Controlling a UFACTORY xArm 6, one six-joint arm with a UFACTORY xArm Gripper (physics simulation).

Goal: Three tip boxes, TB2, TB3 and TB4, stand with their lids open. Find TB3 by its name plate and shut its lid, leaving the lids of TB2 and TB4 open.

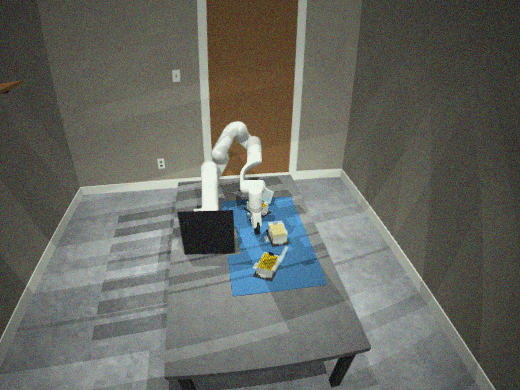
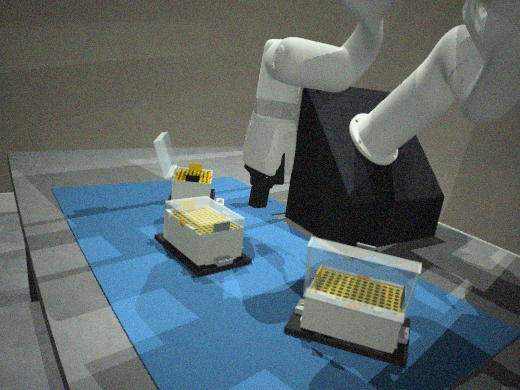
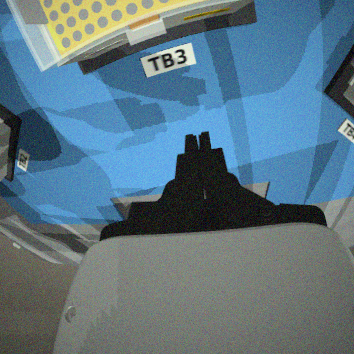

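Pixels of known places: gripper, fingertip midpoint: [image 1: 257, 233] [image 2: 257, 206] [image 3: 200, 149]; arm's base at its link origin: [image 1: 210, 215] [image 2: 372, 139].
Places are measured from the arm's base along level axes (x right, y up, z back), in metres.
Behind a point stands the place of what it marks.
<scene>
TB3 [image 1: 277, 233] @[x 0.095, y -0.122, z -0.368 m] [image 2: 202, 240] @[x -0.018, y -0.148, z -0.423 m] [image 3: 112, 17] @[x 0.032, y -0.121, z -0.348 m] is the middle box; its clear lid lies down over the yellow rack. Its name plate [image 3: 168, 60] @[x 0.042, y -0.197, z -0.318 m] reads TB3. TB2 [image 1: 260, 207] [image 2: 352, 322] @[x -0.275, y -0.162, z -0.370 m] [image 3: 4, 145] @[x -0.204, y -0.182, z -0.312 m] stands at the door end of the mat with its clear lid [image 2: 362, 262] @[x -0.295, y -0.062, z -0.410 m] upright. TB4 [image 1: 267, 267] [image 2: 191, 189] @[x 0.237, y -0.155, z -0.293 m] [image 3: 347, 82] @[x 0.217, y -0.190, z -0.271 m] stands at the other end with its lid [image 1: 283, 256] @[x 0.350, y -0.057, z -0.321 m] [image 2: 164, 152] @[x 0.351, y -0.097, z -0.305 m] raised and tilted back. My gripper [image 1: 257, 230] @[x 0.052, y -0.136, z -0.259 m] [image 2: 258, 205] @[x 0.052, y -0.136, z -0.259 m] [image 3: 200, 149] @[x 0.052, y -0.136, z -0.259 m] is shut and empty, above the mat beside TB3's name-plate side, apart from the box.
The boxes stand on a blue mat [image 1: 300, 277] @[x 0.389, y -0.199, z -0.413 m] [image 2: 175, 360] @[x -0.189, y -0.199, z -0.562 m] on the grey table [image 1: 225, 325] @[x 0.598, y -0.202, z 0.024 m]. A large black block [image 1: 206, 232] @[x 0.098, y -0.040, z 0.036 m] [image 2: 350, 175] @[x -0.041, y -0.060, z -0.114 m] stands beside the mat, on the arm-base side. TB2 and TB4 flank TB3 on either side.
</scene>
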